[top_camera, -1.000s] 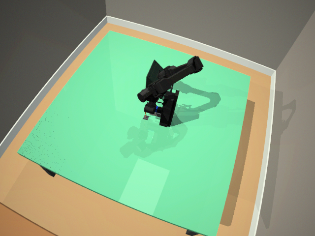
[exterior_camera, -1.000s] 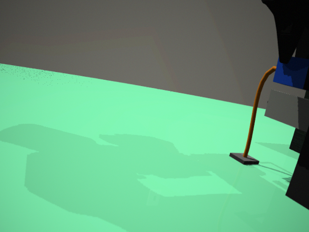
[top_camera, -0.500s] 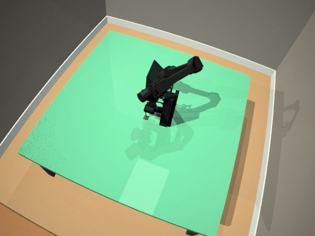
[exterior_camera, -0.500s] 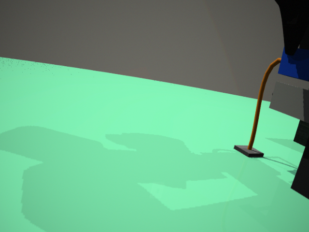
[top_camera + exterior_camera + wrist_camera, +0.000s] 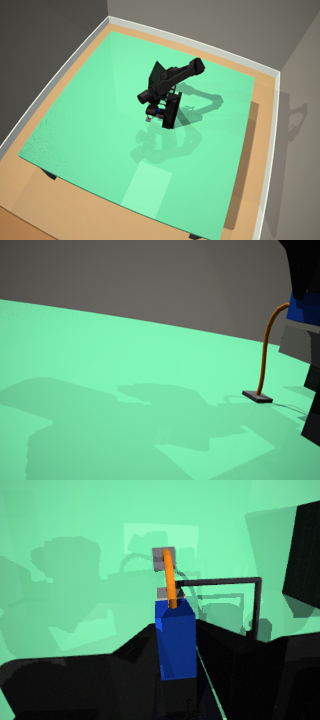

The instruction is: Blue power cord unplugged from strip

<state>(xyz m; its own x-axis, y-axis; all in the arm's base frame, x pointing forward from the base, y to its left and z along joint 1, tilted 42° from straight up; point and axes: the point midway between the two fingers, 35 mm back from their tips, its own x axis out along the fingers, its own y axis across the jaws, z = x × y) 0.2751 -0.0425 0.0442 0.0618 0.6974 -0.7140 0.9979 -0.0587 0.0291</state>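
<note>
Right now my gripper tip is 30 mm to the right of the blue plug. The rest, counted from my gripper tip: grey anchor plate: 30 mm to the right, 130 mm below.
</note>
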